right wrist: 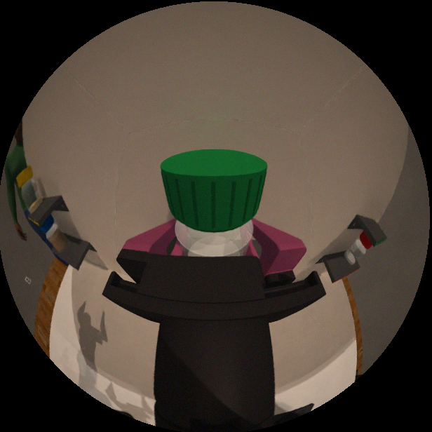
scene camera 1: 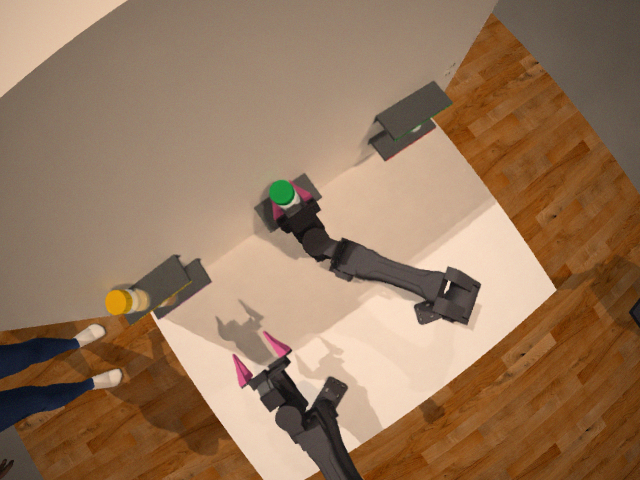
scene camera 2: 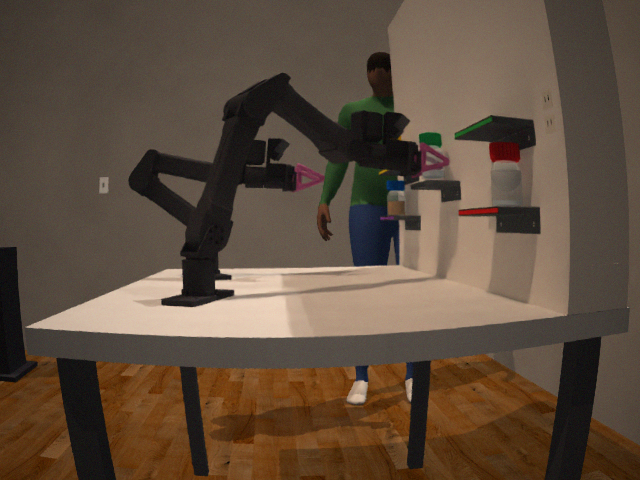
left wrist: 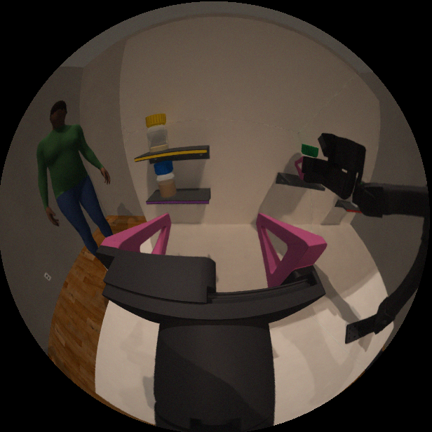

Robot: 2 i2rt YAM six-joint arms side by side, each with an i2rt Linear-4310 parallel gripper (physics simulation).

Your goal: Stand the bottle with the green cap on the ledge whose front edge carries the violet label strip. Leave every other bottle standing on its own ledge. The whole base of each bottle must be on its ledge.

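Seen in the pictures: left gripper, fingertip midpoint: (scene camera 1: 248, 343) (scene camera 2: 321, 179); right gripper, fingertip midpoint: (scene camera 2: 445, 164); left arm's base at its link origin: (scene camera 1: 323, 406); right arm's base at its link origin: (scene camera 2: 199, 299).
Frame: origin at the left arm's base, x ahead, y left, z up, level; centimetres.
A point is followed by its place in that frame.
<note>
The green-capped bottle (scene camera 1: 281, 192) @(y -48.0, x 37.2, z 34.1 cm) (scene camera 2: 430, 139) @(y -50.2, x 35.5, z 32.6 cm) (left wrist: 310, 150) (right wrist: 214, 190) is upright in my right gripper (scene camera 1: 282, 193) @(y -50.0, x 40.1, z 27.1 cm) (scene camera 2: 435, 157) @(y -50.0, x 40.1, z 27.1 cm) (right wrist: 213, 217), which is shut on it. It is over the middle ledge (scene camera 1: 308, 186) @(y -54.6, x 34.9, z 22.7 cm) (scene camera 2: 436, 184) @(y -54.9, x 32.5, z 21.7 cm) (left wrist: 285, 180); I cannot tell if its base touches. My left gripper (scene camera 1: 250, 344) @(y -13.4, x 28.2, z 25.3 cm) (scene camera 2: 321, 178) @(y -13.4, x 28.2, z 25.3 cm) (left wrist: 213, 217) is open and empty, away from the ledges. The violet-strip ledge (scene camera 1: 200, 274) (scene camera 2: 412, 220) (left wrist: 200, 196) (right wrist: 79, 250) is below the yellow-strip ledge (scene camera 1: 160, 281) @(y -15.7, x 53.7, z 29.7 cm) (left wrist: 192, 151). A blue-capped bottle (scene camera 2: 395, 200) @(y -11.6, x 54.1, z 20.3 cm) (left wrist: 166, 185) (right wrist: 56, 237) stands on its picture-left part in the left wrist view.
A yellow-capped bottle (scene camera 1: 119, 302) @(y -9.6, x 55.0, z 40.2 cm) (left wrist: 157, 135) stands on the yellow-strip ledge. A red-capped bottle (scene camera 2: 505, 178) @(y -89.8, x 17.0, z 20.3 cm) (right wrist: 359, 246) stands on the red-strip ledge (scene camera 2: 528, 212) @(y -94.3, x 17.4, z 14.8 cm) (scene camera 1: 385, 148) @(y -77.1, x 22.6, z 15.7 cm), beneath the green-strip ledge (scene camera 1: 413, 109) @(y -84.0, x 20.6, z 29.7 cm) (scene camera 2: 498, 127) @(y -89.7, x 16.3, z 28.5 cm). A person (scene camera 2: 373, 180) (left wrist: 70, 155) stands beyond the table.
</note>
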